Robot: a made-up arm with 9 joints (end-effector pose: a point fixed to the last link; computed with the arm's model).
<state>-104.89 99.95 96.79 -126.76 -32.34 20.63 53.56 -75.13 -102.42</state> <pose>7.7 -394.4 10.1 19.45 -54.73 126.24</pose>
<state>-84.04 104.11 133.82 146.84 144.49 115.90 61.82 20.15 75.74</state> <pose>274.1 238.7 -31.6 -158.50 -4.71 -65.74</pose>
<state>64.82 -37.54 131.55 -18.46 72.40 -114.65 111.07 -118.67 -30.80</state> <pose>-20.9 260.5 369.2 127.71 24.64 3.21</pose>
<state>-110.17 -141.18 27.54 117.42 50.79 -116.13 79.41 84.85 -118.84</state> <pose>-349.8 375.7 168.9 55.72 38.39 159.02</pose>
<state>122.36 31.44 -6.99 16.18 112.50 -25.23 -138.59 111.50 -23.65</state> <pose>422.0 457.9 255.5 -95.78 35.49 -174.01</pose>
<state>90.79 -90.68 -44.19 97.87 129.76 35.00 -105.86 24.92 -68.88</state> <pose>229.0 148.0 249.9 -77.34 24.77 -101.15</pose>
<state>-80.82 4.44 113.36 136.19 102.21 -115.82 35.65 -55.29 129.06</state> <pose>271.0 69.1 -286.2 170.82 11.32 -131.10</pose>
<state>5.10 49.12 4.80 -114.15 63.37 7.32 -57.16 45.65 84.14</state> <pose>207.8 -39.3 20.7 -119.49 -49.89 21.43</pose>
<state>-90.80 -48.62 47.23 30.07 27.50 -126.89 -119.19 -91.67 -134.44</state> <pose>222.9 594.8 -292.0 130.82 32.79 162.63</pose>
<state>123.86 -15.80 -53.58 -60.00 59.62 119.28 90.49 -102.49 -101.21</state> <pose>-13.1 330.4 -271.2 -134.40 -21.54 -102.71</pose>
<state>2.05 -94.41 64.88 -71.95 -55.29 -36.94 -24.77 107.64 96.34</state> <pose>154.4 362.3 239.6 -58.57 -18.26 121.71</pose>
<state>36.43 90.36 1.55 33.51 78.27 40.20 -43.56 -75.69 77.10</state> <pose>162.3 645.9 -120.2 66.18 -55.46 177.13</pose>
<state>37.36 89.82 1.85 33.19 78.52 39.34 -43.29 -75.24 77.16</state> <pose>159.4 650.7 -112.0 64.78 -55.97 178.35</pose>
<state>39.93 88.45 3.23 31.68 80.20 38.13 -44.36 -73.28 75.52</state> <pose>159.9 653.7 -110.6 64.46 -57.69 179.32</pose>
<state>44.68 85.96 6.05 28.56 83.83 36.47 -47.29 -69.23 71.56</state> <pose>166.1 650.3 -122.2 66.79 -61.13 178.70</pose>
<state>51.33 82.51 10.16 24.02 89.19 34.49 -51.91 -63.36 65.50</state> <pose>178.6 632.0 -151.4 75.31 -66.28 172.39</pose>
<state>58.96 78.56 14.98 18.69 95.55 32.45 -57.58 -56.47 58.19</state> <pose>192.8 591.0 -196.8 97.80 -71.56 151.68</pose>
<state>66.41 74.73 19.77 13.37 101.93 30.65 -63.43 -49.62 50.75</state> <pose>199.9 528.8 -246.5 136.44 -71.64 113.68</pose>
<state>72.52 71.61 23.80 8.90 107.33 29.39 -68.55 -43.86 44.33</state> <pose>196.5 461.1 -285.0 163.61 -64.80 85.98</pose>
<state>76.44 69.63 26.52 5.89 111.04 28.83 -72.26 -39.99 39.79</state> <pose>189.1 408.0 -306.1 174.62 -57.31 73.84</pose>
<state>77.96 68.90 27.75 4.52 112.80 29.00 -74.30 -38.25 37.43</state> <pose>185.2 379.8 -314.2 178.26 -53.05 69.26</pose>
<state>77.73 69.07 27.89 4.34 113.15 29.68 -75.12 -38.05 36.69</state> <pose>186.6 371.2 -316.2 178.81 -51.87 68.25</pose>
